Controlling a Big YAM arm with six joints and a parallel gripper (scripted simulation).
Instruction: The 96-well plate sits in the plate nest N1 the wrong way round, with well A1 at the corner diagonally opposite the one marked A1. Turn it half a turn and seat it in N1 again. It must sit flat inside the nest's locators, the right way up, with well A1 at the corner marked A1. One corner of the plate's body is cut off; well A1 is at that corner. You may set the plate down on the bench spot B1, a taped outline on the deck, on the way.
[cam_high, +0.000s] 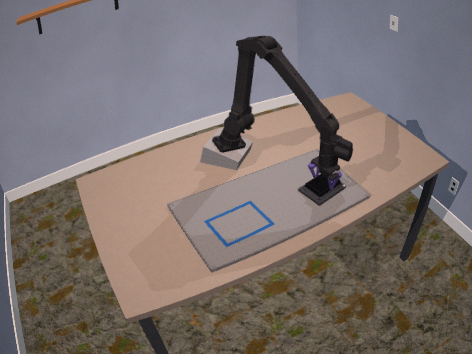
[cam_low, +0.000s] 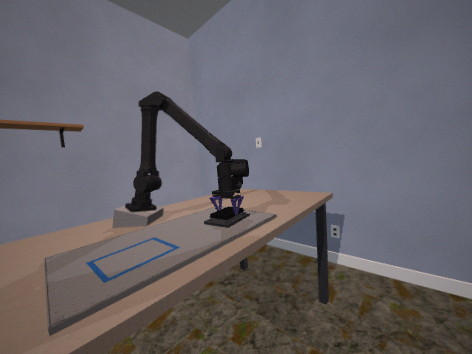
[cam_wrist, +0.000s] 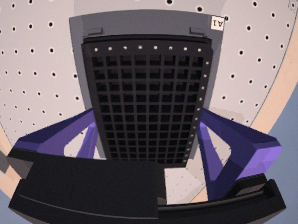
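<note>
Now: hand right at the black 96-well plate. From my hand the other things lie so: plate nest N1: 3 cm below; A1 mark: 4 cm ahead, 8 cm to the left, 2 cm below.
</note>
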